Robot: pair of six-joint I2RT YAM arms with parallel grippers.
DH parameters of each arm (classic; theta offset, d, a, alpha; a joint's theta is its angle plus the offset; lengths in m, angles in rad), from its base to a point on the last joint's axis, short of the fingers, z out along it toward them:
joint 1: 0 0.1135 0.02 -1.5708
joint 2: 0 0 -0.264 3.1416
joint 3: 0.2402 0 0.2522 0
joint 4: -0.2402 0 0.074 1.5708
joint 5: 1.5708 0 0 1.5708
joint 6: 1.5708 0.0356 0 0
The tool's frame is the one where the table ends.
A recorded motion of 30 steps. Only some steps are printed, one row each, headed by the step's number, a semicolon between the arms.
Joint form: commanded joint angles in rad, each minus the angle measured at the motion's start. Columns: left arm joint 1, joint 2, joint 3, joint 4, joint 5, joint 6; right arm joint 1, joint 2, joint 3, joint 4, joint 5, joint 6.
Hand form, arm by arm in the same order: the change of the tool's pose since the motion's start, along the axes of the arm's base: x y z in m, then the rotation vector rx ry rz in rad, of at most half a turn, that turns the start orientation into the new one. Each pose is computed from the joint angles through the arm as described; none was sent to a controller.
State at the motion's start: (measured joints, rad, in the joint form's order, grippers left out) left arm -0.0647 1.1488 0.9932 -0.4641 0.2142 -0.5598; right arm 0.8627 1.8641 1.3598 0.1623 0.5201 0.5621
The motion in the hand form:
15: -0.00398 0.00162 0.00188 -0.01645 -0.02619 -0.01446; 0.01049 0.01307 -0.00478 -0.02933 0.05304 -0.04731
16: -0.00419 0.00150 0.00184 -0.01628 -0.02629 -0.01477; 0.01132 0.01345 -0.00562 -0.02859 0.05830 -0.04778
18: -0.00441 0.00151 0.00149 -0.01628 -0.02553 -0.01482; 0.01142 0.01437 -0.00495 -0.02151 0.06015 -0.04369
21: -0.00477 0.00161 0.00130 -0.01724 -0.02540 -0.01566; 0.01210 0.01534 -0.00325 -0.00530 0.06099 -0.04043
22: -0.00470 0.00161 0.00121 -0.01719 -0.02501 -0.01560; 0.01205 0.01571 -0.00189 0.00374 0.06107 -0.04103
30: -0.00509 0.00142 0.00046 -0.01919 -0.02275 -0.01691; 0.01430 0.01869 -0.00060 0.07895 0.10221 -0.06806
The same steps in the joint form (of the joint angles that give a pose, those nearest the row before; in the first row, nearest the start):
15: 0.0094 -0.0228 -0.0153 0.0193 0.0281 0.0014; 0.0038 0.0730 0.1096 -0.1166 0.0395 0.0453
16: 0.0088 -0.0236 -0.0159 0.0192 0.0278 0.0014; 0.0028 0.0771 0.1140 -0.1221 0.0372 0.0499
18: 0.0088 -0.0244 -0.0175 0.0192 0.0278 0.0014; 0.0036 0.0788 0.1185 -0.1232 0.0320 0.0549
21: 0.0094 -0.0259 -0.0191 0.0192 0.0295 0.0014; 0.0034 0.0808 0.1258 -0.1217 0.0247 0.0652
22: 0.0094 -0.0255 -0.0191 0.0192 0.0295 0.0014; 0.0039 0.0802 0.1292 -0.1224 0.0237 0.0720
30: 0.0088 -0.0268 -0.0221 0.0192 0.0313 0.0001; 0.0040 0.0945 0.1618 -0.1596 0.0179 0.1700

